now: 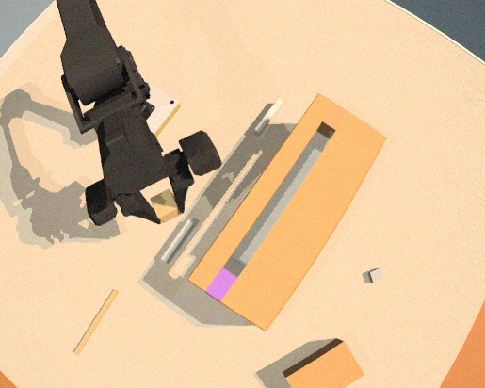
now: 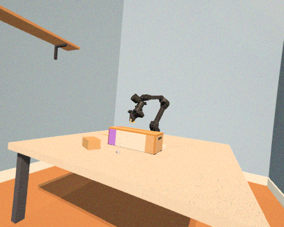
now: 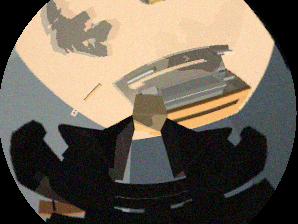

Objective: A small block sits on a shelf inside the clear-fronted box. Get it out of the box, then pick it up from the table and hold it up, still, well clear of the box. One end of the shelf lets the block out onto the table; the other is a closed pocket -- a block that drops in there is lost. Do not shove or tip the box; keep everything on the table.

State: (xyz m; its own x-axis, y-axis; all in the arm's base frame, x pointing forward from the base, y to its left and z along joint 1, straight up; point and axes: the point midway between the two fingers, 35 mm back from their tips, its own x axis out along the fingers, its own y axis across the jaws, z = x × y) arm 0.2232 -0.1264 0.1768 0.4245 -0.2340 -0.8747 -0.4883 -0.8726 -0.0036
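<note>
Right now my gripper tip is 10 mm past the tan block and 10 mm to the right of it. Round my gripper tip: orange box 360 mm ahead, 80 mm to the right, 140 mm below; then thin stick 50 mm behind, 260 mm to the right, 170 mm below.
</note>
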